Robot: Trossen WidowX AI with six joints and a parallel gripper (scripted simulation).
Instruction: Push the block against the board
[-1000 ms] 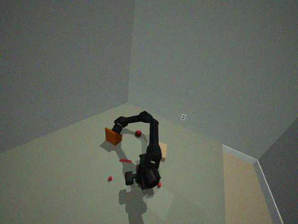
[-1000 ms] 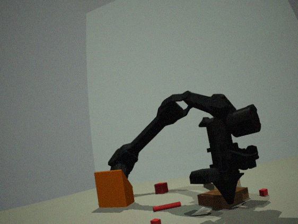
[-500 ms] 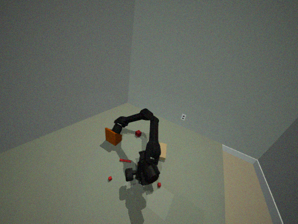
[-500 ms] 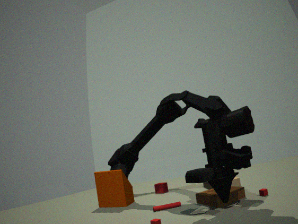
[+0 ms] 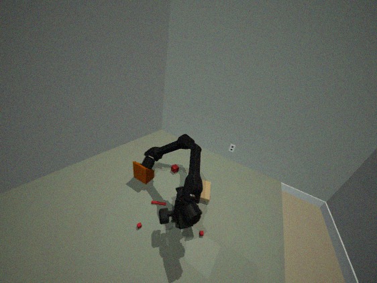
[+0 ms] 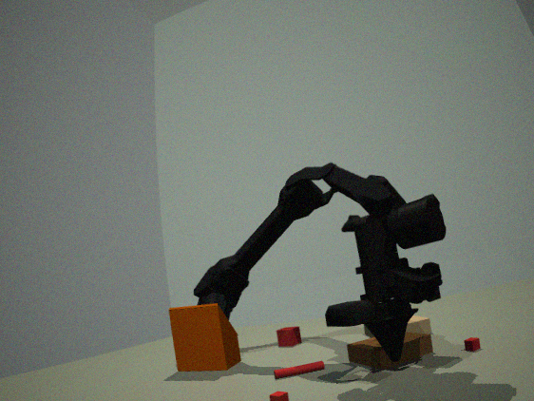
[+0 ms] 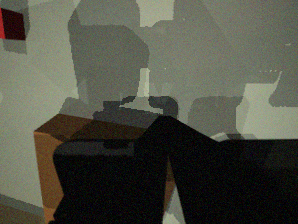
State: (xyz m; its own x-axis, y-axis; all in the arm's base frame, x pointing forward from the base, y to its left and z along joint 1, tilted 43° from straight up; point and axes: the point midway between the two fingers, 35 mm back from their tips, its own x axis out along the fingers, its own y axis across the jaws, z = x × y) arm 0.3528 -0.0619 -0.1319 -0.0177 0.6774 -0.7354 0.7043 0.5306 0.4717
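My gripper tip is 150 mm past the red rod and 30 mm to the right of it. From my gripper tip the other things lie so: tan board (270 mm to the left, 10 mm ahead); brown square block (70 mm to the left, 10 mm behind).
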